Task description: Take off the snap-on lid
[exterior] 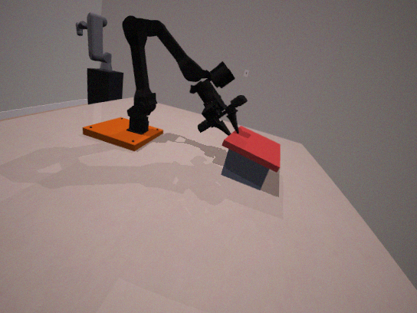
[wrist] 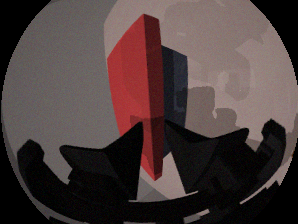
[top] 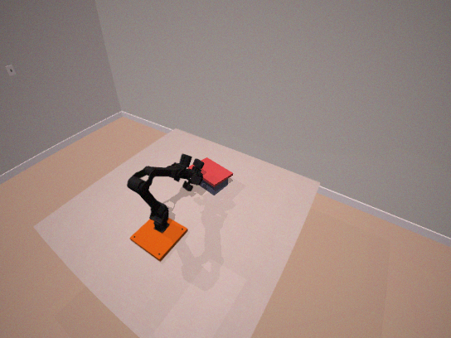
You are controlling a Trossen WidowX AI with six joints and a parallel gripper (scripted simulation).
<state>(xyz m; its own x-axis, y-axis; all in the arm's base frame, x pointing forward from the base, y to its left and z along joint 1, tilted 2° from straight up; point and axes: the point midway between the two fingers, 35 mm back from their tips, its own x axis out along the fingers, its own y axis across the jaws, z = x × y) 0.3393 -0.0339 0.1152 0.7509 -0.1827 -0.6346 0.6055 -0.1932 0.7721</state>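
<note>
The red lid is 7 cm ahead of my gripper tip and 2 cm to the right of it. Round my gripper tip: storage box: 7 cm ahead, 6 cm below, 2 cm to the right.
</note>
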